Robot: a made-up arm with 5 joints.
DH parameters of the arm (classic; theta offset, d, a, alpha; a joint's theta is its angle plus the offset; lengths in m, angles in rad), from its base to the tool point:
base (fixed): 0 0.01 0.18 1.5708
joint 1: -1.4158 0 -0.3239 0
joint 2: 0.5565 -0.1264 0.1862 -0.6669
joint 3: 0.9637 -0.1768 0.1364 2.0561
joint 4: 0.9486 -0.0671 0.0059 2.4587
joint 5: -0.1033 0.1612 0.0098 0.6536
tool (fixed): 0.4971 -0.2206 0 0
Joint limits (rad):
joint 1: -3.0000..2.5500
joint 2: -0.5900..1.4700
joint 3: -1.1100..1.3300
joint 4: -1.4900..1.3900
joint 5: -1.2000..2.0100
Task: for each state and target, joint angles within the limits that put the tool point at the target. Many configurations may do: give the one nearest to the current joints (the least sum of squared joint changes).
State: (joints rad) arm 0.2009 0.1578 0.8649 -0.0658 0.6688
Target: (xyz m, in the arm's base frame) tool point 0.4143 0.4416 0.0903
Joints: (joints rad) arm -0.5318 0.2705 0.2843 0.1318 0.3588
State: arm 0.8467 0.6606 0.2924 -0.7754 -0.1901
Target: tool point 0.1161 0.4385 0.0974
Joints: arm 1.0264 -0.1278 0.1928 -0.9488 0.0156
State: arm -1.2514 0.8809 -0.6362 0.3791 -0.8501
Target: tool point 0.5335 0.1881 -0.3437
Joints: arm -1.5757 1.0593 -0.7787 0.3442 -0.8730
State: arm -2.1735 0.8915 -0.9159 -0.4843 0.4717
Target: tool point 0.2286 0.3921 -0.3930
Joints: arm -2.2348 1.0643 -0.5401 -0.4021 0.4337
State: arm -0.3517 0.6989 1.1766 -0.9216 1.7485
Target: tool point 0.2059 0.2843 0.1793
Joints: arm 0.0896 0.6221 0.9937 -0.6341 1.5439
